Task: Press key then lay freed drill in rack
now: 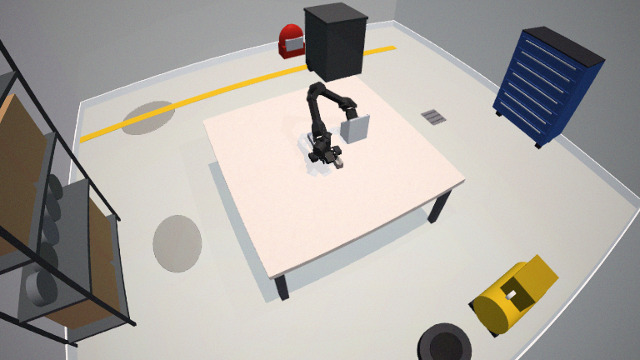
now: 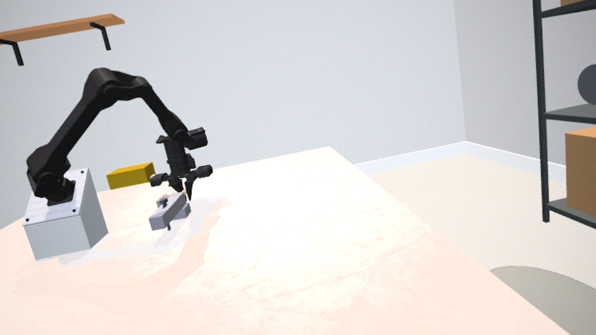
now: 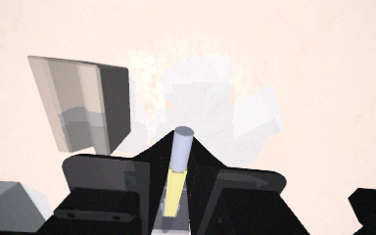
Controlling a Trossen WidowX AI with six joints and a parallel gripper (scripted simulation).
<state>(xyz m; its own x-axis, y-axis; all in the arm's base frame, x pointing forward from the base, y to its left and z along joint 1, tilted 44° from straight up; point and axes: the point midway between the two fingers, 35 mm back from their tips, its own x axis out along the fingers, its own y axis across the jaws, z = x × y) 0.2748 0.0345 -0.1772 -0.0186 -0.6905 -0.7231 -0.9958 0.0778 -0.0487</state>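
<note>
Right now the drill is 40 mm to the right of my gripper tip and 30 mm above it. Also, from my gripper tip: beige rack 70 mm behind, 30 mm to the left; dark blue key 20 mm behind, 170 mm to the right, 30 mm above; grey block 10 mm behind, 150 mm to the right, 20 mm above.
</note>
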